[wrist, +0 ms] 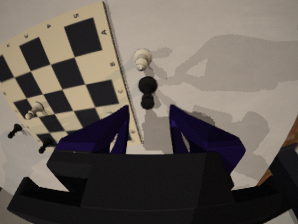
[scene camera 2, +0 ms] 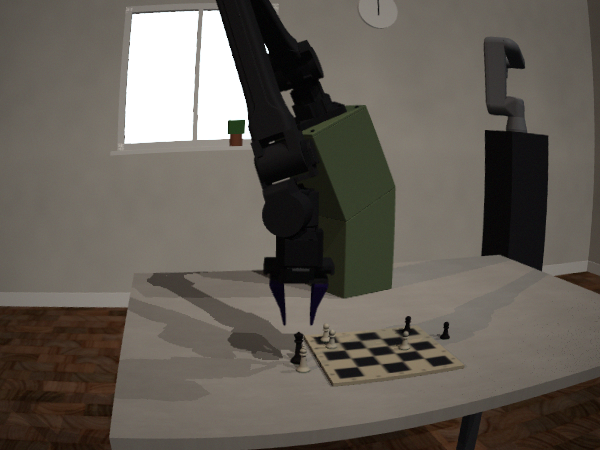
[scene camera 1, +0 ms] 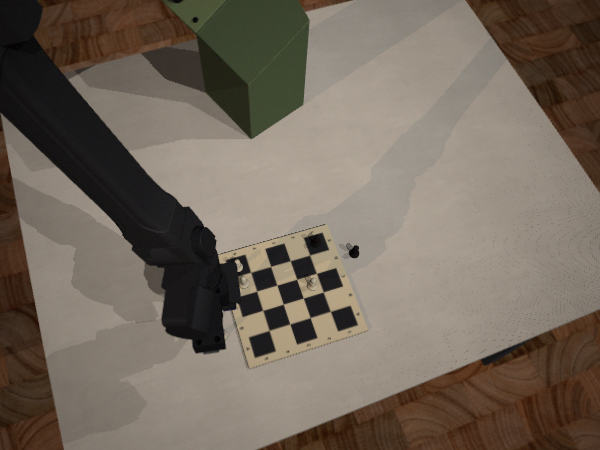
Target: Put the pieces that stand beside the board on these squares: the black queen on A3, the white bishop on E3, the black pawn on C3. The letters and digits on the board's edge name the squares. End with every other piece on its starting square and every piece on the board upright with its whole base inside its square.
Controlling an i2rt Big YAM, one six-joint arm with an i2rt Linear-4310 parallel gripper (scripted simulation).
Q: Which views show the chessboard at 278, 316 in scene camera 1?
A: The wrist view, scene camera 2 and scene camera 1: all of them.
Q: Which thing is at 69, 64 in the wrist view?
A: A chessboard.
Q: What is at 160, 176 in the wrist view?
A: The gripper.
